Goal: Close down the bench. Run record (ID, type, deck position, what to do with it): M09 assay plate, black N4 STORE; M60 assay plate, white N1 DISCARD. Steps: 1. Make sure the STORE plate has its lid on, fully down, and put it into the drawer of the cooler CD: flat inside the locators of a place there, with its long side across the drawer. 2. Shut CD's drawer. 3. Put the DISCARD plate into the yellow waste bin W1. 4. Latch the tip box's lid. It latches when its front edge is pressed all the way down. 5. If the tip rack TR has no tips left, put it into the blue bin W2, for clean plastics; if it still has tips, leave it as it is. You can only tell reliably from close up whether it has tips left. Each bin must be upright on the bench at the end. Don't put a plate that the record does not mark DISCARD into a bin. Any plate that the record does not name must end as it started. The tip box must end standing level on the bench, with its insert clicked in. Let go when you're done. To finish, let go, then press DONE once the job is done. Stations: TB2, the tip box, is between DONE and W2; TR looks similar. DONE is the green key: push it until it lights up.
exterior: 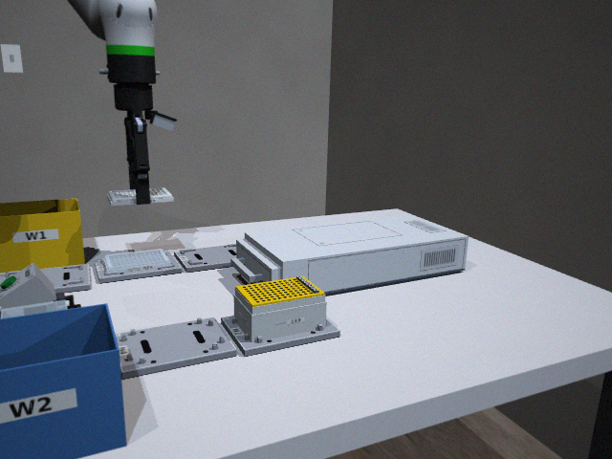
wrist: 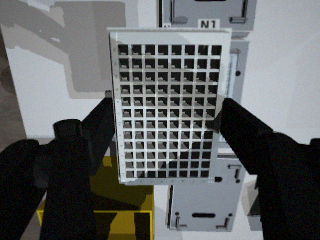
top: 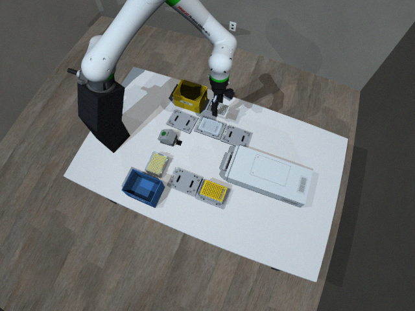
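Now: the yellow bin W1 200 mm behind my hand, 100 mm to the left of it and 130 mm below it. The rest, counted from my hand: green done key (270 mm behind, 210 mm to the right, 100 mm below); white plate (20 mm below); deck nest (210 mm behind, 60 mm to the right, 160 mm below).
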